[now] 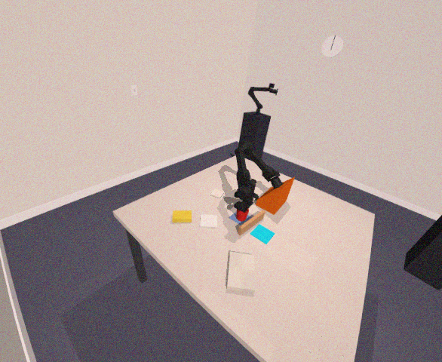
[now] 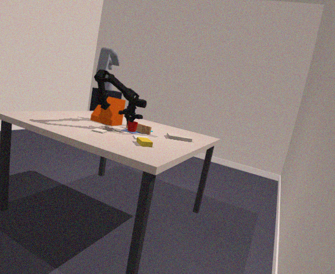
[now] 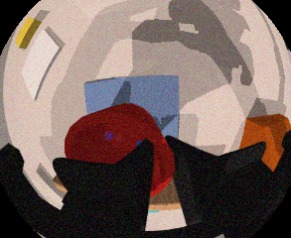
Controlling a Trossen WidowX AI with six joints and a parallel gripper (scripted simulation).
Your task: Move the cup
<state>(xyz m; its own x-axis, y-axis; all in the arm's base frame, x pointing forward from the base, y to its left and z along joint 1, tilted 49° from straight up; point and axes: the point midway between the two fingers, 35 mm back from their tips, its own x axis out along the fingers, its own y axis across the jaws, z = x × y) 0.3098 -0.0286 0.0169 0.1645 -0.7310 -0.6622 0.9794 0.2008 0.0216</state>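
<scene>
My gripper tip is now 40 mm above the blue pad and 30 mm short of it. The rest, counted from my gripper tip: cyan pad: 170 mm to the left, 40 mm below, 20 mm ahead; then wooden bar: 90 mm to the left, 30 mm ahead, 20 mm below; then red cup: 30 mm ahead.
</scene>
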